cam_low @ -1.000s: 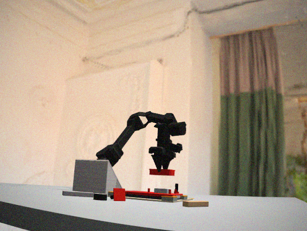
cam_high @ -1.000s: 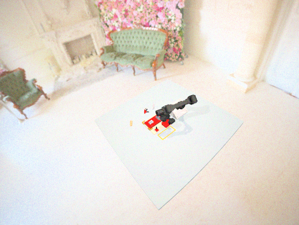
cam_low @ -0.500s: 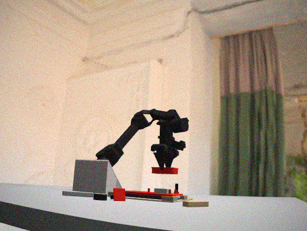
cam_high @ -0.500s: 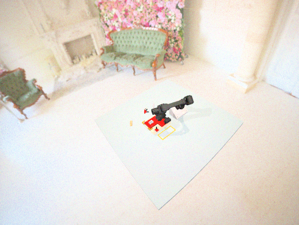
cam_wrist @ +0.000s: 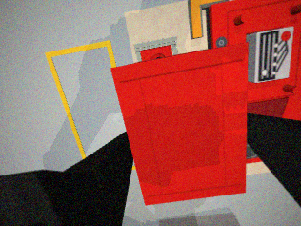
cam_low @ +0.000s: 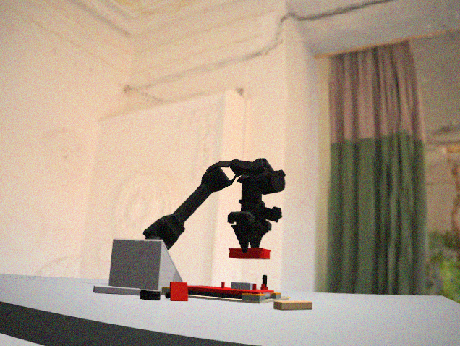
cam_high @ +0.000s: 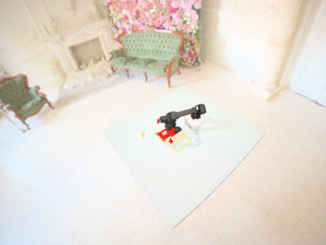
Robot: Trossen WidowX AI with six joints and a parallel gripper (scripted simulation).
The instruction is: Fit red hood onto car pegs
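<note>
My gripper tip is now 3 cm short of the grey engine block, 10 cm to the left of it and 9 cm above it. Round my gripper tip: red hood: right at my gripper tip; then wooden block: 20 cm ahead, 27 cm to the right, 11 cm below.
</note>
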